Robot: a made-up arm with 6 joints. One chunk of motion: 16 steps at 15 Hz.
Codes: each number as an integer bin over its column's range. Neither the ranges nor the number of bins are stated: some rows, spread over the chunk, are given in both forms.
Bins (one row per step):
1: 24 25 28 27 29 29
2: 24 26 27 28 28 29
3: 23 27 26 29 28 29
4: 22 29 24 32 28 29
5: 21 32 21 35 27 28
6: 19 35 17 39 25 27
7: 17 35 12 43 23 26
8: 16 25 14 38 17 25
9: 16 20 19 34 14 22
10: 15 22 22 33 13 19
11: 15 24 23 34 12 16
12: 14 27 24 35 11 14
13: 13 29 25 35 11 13
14: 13 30 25 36 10 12
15: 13 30 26 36 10 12
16: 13 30 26 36 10 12
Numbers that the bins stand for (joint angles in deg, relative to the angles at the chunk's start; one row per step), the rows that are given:
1: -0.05 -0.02 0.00 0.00 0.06 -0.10
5: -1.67 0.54 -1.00 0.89 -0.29 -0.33
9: -4.37 -0.41 -1.29 0.78 -2.56 -1.76
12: -5.44 0.14 -0.57 0.89 -3.08 -3.67
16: -5.98 0.38 -0.29 1.00 -3.25 -4.14
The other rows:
2: -0.05 0.06 -0.14 0.11 -0.11 -0.10
3: -0.59 0.14 -0.29 0.22 -0.11 -0.10
4: -1.13 0.30 -0.57 0.56 -0.11 -0.10
6: -2.75 0.78 -1.57 1.33 -0.63 -0.57
7: -3.83 0.78 -2.29 1.78 -0.98 -0.81
8: -4.37 -0.02 -2.00 1.22 -2.03 -1.05
10: -4.90 -0.25 -0.86 0.67 -2.73 -2.48
11: -4.90 -0.10 -0.71 0.78 -2.90 -3.19
13: -5.98 0.30 -0.43 0.89 -3.08 -3.90
14: -5.98 0.38 -0.43 1.00 -3.25 -4.14
15: -5.98 0.38 -0.29 1.00 -3.25 -4.14

